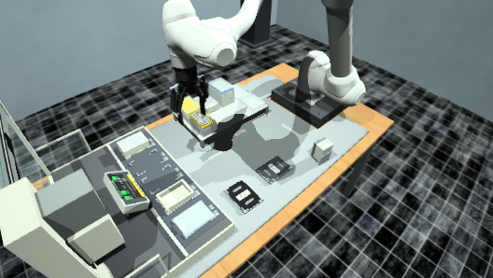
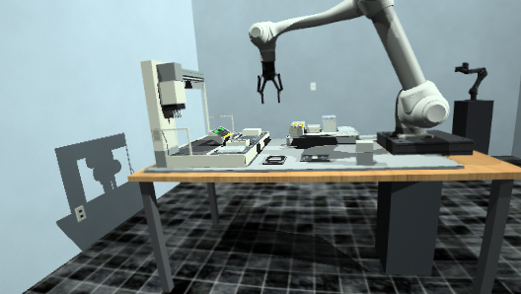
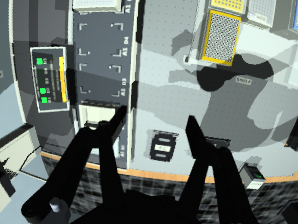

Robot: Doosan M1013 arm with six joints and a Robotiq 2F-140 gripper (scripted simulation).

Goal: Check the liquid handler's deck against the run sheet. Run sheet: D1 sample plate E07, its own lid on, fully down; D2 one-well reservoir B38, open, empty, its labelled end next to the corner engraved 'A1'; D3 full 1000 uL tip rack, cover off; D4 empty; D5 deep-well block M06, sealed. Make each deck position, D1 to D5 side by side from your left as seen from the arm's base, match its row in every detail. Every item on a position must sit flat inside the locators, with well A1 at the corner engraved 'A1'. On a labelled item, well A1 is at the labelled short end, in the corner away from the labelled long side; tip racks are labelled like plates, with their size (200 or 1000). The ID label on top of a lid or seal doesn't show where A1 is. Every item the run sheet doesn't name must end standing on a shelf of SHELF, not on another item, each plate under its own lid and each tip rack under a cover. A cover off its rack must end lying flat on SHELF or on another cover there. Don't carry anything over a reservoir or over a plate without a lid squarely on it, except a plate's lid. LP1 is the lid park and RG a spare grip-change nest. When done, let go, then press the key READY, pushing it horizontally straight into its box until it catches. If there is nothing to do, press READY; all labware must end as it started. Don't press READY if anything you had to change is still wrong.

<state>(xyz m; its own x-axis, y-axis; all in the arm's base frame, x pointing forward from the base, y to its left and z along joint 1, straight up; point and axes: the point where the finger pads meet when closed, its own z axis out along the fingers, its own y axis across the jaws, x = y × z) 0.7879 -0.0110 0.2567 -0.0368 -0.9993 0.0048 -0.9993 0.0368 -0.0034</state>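
Now: hand 46 cm past the clear cover, 14 cm to the left of it and 23 cm above it. Round my hand: yellow-rimmed tip rack: 14 cm behind, 15 cm to the right, 21 cm below; one-well reservoir: 19 cm ahead, 12 cm to the left, 25 cm below; white deep-well block: 20 cm ahead, 25 cm to the right, 23 cm below.
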